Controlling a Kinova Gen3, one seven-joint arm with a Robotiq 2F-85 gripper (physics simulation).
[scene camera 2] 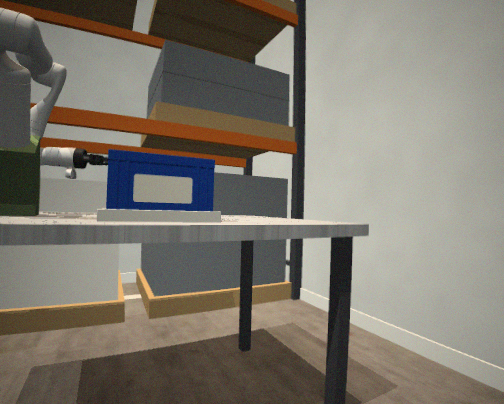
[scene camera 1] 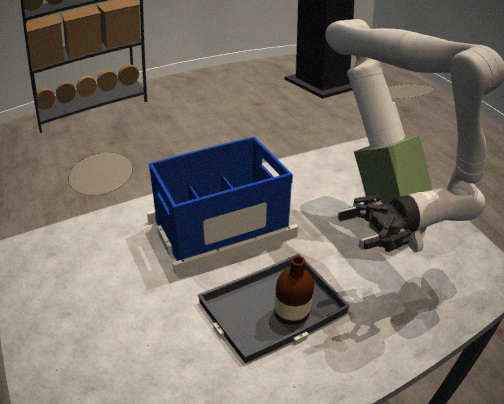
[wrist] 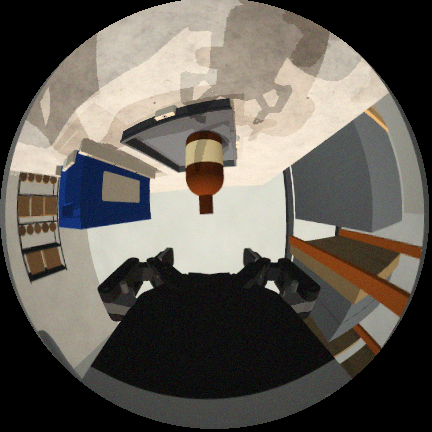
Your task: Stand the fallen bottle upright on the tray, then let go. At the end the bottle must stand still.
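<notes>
A brown bottle with a cream label stands upright on the dark grey tray, in the part nearer the arm. Its base rests on the tray floor and its neck points up; in the wrist view it appears upside down. The bottle does not show in scene camera 2. My gripper is open and empty. It hangs above the table, apart from the bottle, to the right of the tray and higher than it in scene camera 1. In scene camera 2 its fingertips are partly hidden at the crate.
A blue divided crate stands in a low pale frame behind the tray. A green block stands by the arm's base. Small pale clips sit at the tray's edges.
</notes>
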